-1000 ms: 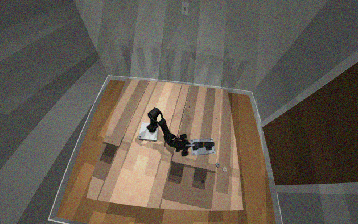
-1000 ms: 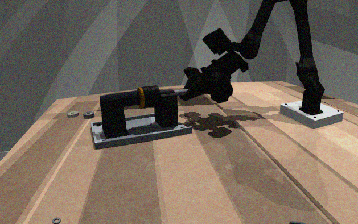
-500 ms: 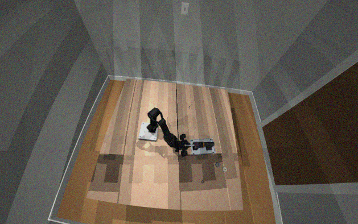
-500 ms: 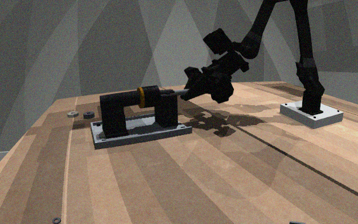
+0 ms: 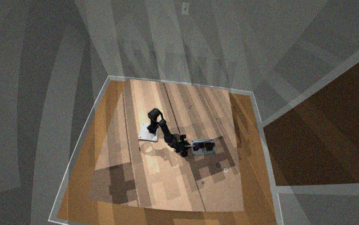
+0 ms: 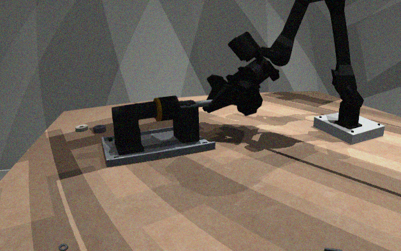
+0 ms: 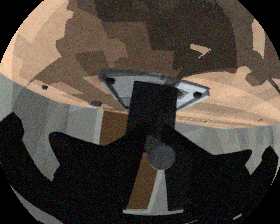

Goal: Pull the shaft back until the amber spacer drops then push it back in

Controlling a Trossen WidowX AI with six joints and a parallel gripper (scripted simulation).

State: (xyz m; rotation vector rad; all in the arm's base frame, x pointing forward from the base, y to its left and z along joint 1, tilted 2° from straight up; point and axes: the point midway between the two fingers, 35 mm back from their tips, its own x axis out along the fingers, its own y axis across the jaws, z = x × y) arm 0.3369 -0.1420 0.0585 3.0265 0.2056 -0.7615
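The dark spacer is 9 cm ahead of my gripper tip, 2 cm above it and 1 cm to the left of it. Round my gripper tip: amber spacer (11 cm ahead, 2 cm above, 1 cm to the left); white ring (33 cm ahead, 19 cm to the right, 6 cm below).
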